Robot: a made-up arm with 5 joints.
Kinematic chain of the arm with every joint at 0, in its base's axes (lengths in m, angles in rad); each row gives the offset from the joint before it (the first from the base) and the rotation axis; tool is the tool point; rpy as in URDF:
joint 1: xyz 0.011 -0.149 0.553 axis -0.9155 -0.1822 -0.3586
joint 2: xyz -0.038 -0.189 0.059 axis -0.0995 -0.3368 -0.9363
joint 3: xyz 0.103 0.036 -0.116 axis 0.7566 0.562 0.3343
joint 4: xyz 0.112 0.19 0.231 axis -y
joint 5: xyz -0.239 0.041 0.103 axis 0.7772 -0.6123 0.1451
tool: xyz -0.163 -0.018 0.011 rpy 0 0 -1.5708
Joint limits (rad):
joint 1: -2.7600..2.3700
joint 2: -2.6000..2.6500
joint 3: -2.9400..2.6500
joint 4: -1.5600..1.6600
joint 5: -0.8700..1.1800
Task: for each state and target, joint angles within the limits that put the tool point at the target. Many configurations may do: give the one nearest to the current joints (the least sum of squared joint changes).
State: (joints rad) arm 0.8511 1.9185 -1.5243 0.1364 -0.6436
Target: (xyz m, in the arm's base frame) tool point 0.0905 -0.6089 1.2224
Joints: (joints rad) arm 1.1164 2.1965 -1.6846 -0.1735 -0.7783
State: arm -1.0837 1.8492 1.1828 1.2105 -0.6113
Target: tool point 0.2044 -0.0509 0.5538
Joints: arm -1.5028 1.2019 0.7154 1.5479 -0.7700
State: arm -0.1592 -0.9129 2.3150 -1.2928 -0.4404
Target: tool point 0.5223 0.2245 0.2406
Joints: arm -0.2441 -0.5506 2.4980 -1.2741 -0.4880
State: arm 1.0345 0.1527 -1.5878 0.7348 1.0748
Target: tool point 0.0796 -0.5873 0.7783
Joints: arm 0.9393 0.6745 -1.9164 0.8460 1.1800
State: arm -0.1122 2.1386 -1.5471 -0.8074 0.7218
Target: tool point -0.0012 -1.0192 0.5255
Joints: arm 0.0213 2.6500 -2.1128 -0.6552 0.8080
